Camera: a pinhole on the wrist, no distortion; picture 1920 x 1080 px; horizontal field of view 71.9 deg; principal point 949.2 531.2 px. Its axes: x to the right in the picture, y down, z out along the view. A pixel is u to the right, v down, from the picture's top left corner.
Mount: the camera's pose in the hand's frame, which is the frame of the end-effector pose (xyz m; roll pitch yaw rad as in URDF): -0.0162 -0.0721 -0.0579 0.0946 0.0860 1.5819
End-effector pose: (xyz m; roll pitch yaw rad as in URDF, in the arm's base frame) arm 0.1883 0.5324 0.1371 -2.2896 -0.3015 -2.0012
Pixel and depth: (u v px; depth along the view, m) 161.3 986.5 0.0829
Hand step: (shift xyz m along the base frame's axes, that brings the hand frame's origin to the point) 0.1122 0.0079 0.0516
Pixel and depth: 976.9 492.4 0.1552
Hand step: 0.0946 -0.0533 -0.0193
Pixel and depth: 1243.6 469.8 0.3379
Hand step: 0.1280 -0.1563 -0.1834
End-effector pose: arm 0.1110 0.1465 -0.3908 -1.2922 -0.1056 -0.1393
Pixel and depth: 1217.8 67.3 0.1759
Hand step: 0.0686 0.0891 0.0561
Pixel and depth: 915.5 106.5 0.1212
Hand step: 0.0306 0.0350 0.0814
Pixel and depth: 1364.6 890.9 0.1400
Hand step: -0.0346 0.0787 0.0333
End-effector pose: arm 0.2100 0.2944 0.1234 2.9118 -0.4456 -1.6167
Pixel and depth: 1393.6 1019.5 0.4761
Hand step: -0.2206 -0.0186 -0.4041
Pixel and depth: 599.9 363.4 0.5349
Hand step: 0.0386 -0.3120 -0.4101
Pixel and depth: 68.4 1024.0 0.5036
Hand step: 0.2372 -0.1142 -0.5689
